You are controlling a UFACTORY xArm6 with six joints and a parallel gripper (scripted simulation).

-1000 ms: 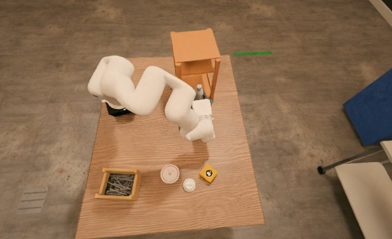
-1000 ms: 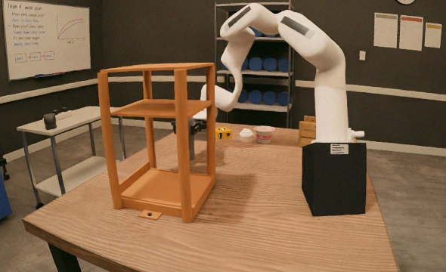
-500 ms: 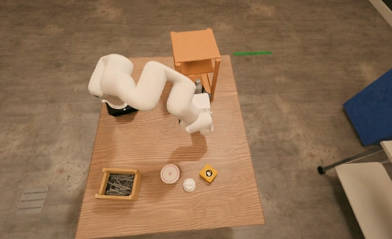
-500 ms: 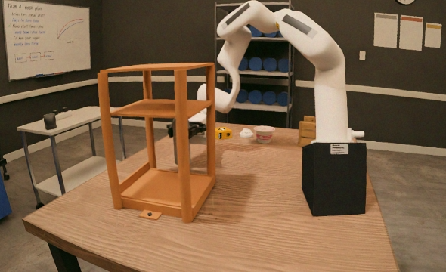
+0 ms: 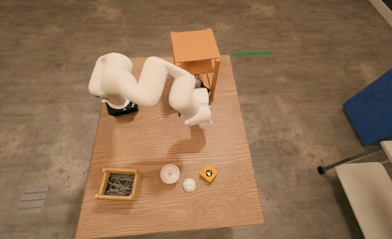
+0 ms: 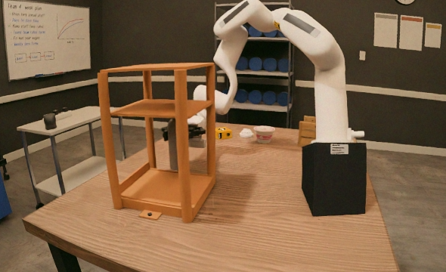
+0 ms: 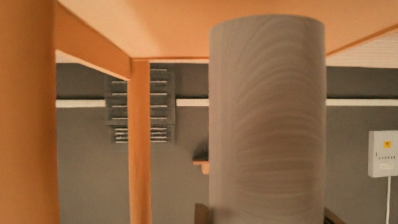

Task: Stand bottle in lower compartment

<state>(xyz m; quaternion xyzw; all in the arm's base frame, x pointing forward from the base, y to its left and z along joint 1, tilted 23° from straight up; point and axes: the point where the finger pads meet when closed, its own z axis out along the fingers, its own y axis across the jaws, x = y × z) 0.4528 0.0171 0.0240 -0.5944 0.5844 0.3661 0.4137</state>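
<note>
The orange shelving unit is 90 mm to the left of my hand, 30 mm above it and 10 mm ahead of it. From my hand the other things lie so: grey bottle (20 mm above).
</note>
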